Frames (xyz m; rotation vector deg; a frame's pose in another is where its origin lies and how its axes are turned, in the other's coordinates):
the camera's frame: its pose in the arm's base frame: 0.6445 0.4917 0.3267 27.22 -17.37 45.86
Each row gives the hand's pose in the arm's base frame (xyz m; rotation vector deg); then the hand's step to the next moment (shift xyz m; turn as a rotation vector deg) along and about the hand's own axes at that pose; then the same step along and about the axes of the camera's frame.
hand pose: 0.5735 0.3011 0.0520 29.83 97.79 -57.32
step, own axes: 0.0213 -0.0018 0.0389 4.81 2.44 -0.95
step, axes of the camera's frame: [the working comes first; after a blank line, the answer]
step, axes of the arm's base frame: 0.0127 -0.0356 -0.0232 -0.46 1.54 -5.24

-0.0234 -0.0376 -0.0025 -1.63 -0.26 -5.22
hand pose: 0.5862 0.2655 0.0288 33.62 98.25 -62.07
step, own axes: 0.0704 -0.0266 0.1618 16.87 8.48 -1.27
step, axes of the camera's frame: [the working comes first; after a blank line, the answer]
step, axes of the arm's base frame: 0.0289 -0.1605 -0.0725 -0.69 3.56 -18.57

-0.1104 -0.1390 0.0183 -6.31 -2.75 -17.63
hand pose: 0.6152 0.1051 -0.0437 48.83 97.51 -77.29
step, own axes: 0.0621 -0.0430 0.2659 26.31 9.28 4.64
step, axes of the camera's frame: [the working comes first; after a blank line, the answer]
step, axes of the arm's base frame: -0.0209 -0.2669 -0.0689 -3.38 -1.75 -28.03

-0.2070 -0.1647 0.0802 -15.42 -6.68 -22.74
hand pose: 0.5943 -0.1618 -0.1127 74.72 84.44 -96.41
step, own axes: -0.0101 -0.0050 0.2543 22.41 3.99 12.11
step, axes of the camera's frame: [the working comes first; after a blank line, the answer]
step, axes of the arm's base frame: -0.0787 -0.2420 -0.0064 -8.80 -8.24 -22.79

-0.2030 -0.0886 0.1255 -20.73 -5.02 -14.49
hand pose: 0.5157 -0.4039 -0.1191 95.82 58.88 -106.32
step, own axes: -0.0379 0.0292 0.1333 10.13 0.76 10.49
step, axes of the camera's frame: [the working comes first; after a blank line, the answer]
step, axes of the arm's base frame: -0.0581 -0.1258 0.0293 -8.00 -6.89 -10.09

-0.1028 -0.0237 0.0945 -13.88 -1.11 -4.41
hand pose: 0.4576 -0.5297 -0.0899 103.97 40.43 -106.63
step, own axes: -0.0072 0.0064 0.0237 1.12 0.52 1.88
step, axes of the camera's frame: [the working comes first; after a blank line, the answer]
step, axes of the arm's base frame: -0.0139 -0.0203 0.0070 -1.16 -1.56 -1.13

-0.0186 0.0003 0.0176 -2.21 -0.40 -0.07
